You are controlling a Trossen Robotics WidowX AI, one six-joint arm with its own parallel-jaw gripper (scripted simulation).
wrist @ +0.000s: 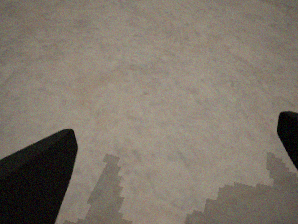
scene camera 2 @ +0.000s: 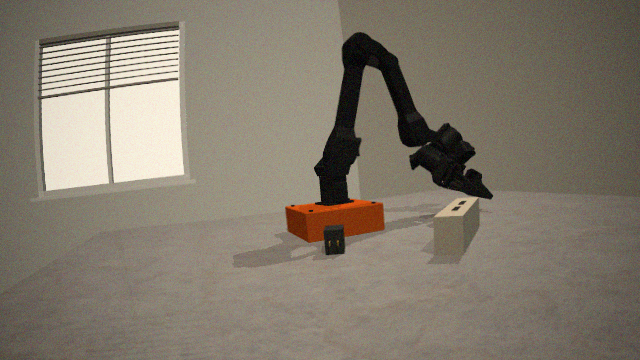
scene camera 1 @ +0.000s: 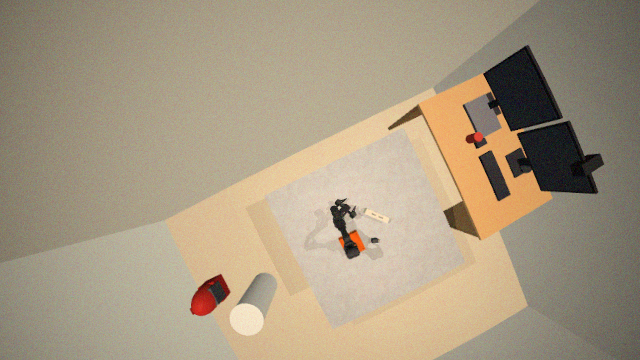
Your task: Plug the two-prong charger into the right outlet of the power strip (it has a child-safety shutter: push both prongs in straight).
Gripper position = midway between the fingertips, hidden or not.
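Note:
Gripper (scene camera 2: 485,195) (wrist: 177,130) open, holding nothing.

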